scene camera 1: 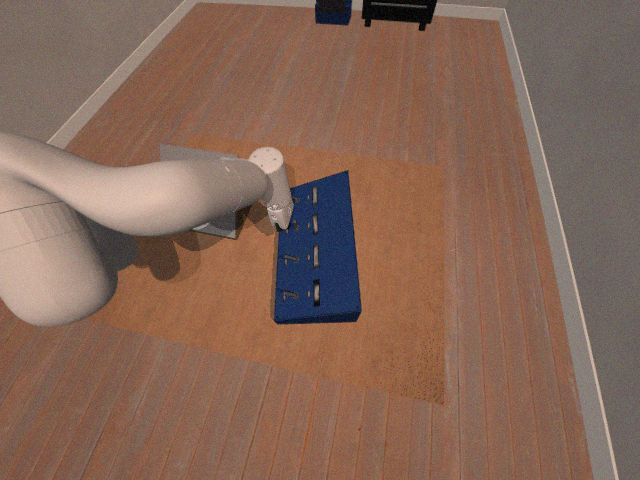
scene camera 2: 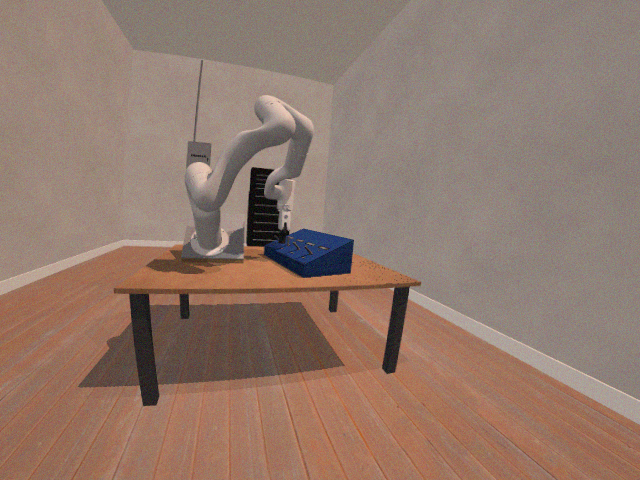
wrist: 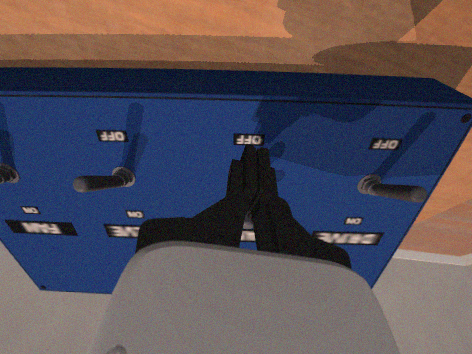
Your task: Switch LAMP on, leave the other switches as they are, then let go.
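The blue switch panel (scene camera 1: 336,268) (scene camera 2: 333,263) (wrist: 190,115) has a row of grey lever switches. My gripper (scene camera 1: 282,227) (scene camera 2: 282,239) (wrist: 250,160) is shut and empty, its fingertips low over the panel at LAMP's OFF label. The fingers hide most of the LAMP switch (scene camera 1: 295,225). In the wrist view a grey bit between the fingers, on the ON side, looks like its lever end. In scene camera 1 it looks shorter than its neighbours. The VALVE lever (wrist: 102,182) and the DRIVE lever (wrist: 395,191) stand apart from the fingers at either side. FAN's lever (wrist: 6,174) is partly cut off.
The panel stands on the wooden table (scene camera 1: 398,289) (scene camera 2: 232,281). The arm's grey base plate (scene camera 1: 225,229) (scene camera 2: 235,253) is beside it. Slots run along the panel's higher part. A black rack (scene camera 2: 251,206) stands behind the table.
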